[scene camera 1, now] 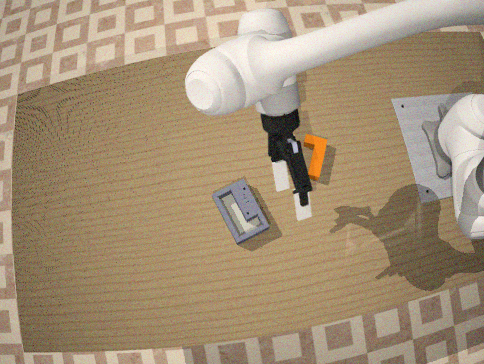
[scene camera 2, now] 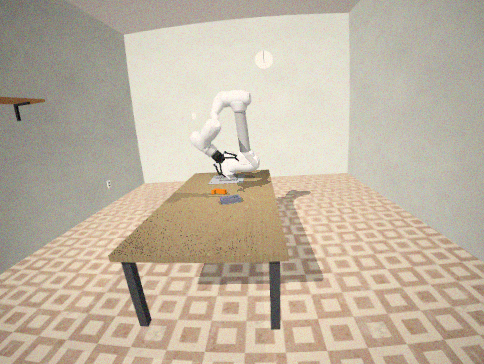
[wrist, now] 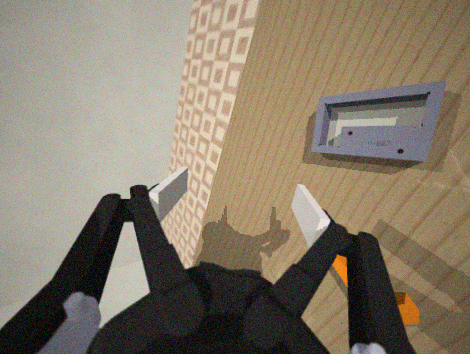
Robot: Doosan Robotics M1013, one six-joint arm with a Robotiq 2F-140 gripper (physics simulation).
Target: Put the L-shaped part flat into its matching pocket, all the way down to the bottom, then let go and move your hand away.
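Pixels of known places: gripper, fingertip midpoint: (scene camera 1: 293, 202) (scene camera 2: 235, 172) (wrist: 240, 187); arm's base, link origin: (scene camera 1: 452, 146).
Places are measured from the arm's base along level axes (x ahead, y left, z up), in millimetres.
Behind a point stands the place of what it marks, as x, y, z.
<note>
The orange L-shaped part (scene camera 1: 318, 159) @(453, -25, 25) (scene camera 2: 219, 192) @(468, -36, 5) lies flat on the table. In the wrist view two pieces of the orange part (wrist: 409, 311) @(474, -89, 25) show behind the right finger, which hides the rest. The blue-grey block (scene camera 1: 244, 195) @(662, 36, 32) (scene camera 2: 231, 200) @(722, 84, 22) (wrist: 385, 140) @(666, 38, 32) with an L-shaped pocket sits apart from the part; its pocket is empty, with a pale floor showing. My gripper (scene camera 1: 292, 191) @(568, 118, 192) (scene camera 2: 232, 168) @(568, 118, 192) (wrist: 240, 187) @(568, 118, 192) is wide open and empty, above the table. In the first scene view it appears between the block and the part, nearer the part.
The wooden table (scene camera 1: 125, 260) @(1004, 144, -5) (scene camera 2: 200, 235) @(1180, -49, -5) (wrist: 310, 55) @(776, 219, -4) carries everything. The robot's base stands on a grey metal plate (scene camera 1: 411, 135) @(138, -57, 0) (scene camera 2: 213, 181) @(83, -146, 0) at the right of the first scene view. The arm's white links reach over the table, and their shadows fall on the wood.
</note>
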